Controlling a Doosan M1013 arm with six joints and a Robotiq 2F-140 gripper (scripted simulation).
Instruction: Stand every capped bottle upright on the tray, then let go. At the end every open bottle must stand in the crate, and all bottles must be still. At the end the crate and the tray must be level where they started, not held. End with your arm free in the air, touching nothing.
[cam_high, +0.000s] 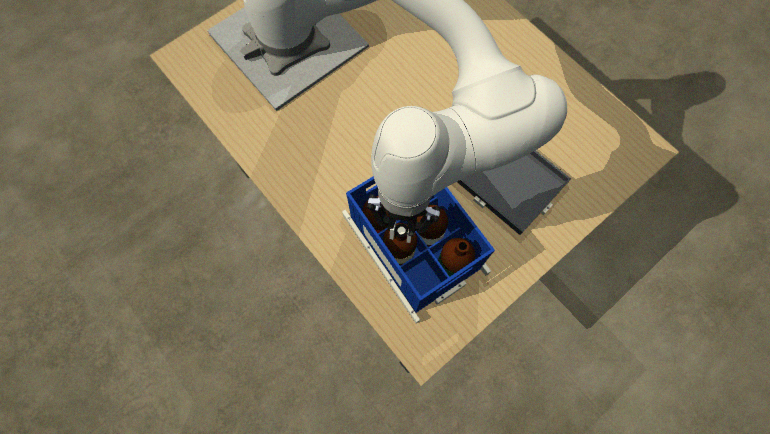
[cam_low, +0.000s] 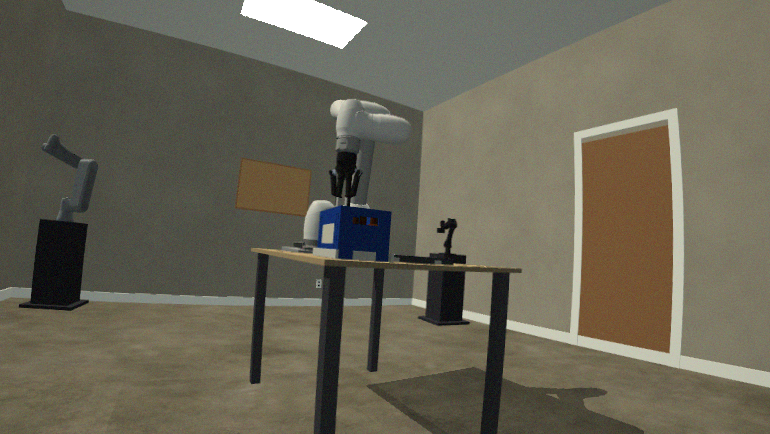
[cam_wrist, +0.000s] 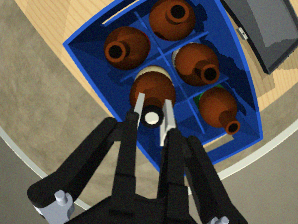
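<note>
Now: the capped bottle 7 cm below my hand. From my hand the other things lie so: blue crate: 11 cm below, 4 cm to the left; dark grey tray: 33 cm to the left, 18 cm below, 2 cm behind; uncapped bottle: 10 cm below, 9 cm to the left.
</note>
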